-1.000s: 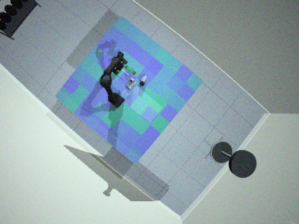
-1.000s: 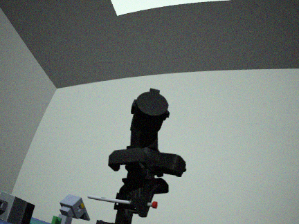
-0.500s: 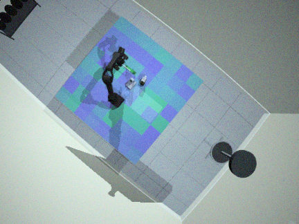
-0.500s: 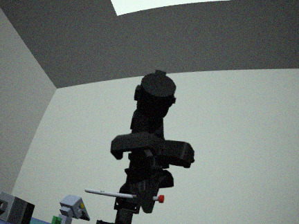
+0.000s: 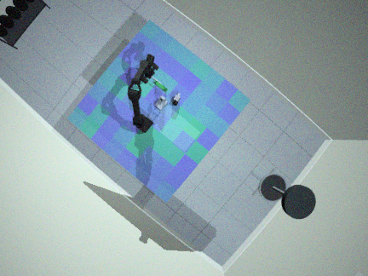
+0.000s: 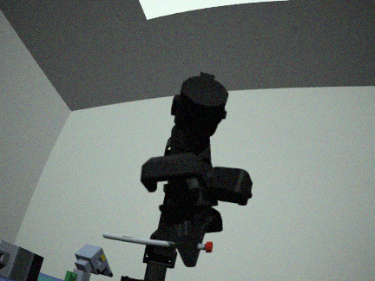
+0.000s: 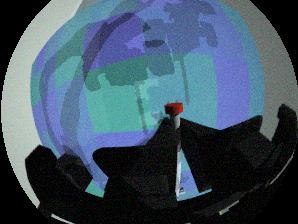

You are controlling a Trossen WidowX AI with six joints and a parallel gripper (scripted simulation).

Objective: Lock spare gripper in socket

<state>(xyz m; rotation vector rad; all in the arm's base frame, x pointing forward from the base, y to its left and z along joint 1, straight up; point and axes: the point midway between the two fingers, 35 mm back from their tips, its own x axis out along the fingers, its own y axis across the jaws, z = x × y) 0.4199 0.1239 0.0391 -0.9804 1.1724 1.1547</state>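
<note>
Right now the green upright piece is 10 mm behind my gripper tip, 100 mm to the right of it and 70 mm below it. Round my gripper tip: spare gripper (60 mm behind, 300 mm to the right, 60 mm below); then mount (150 mm behind, 190 mm to the right, 40 mm below).
</note>
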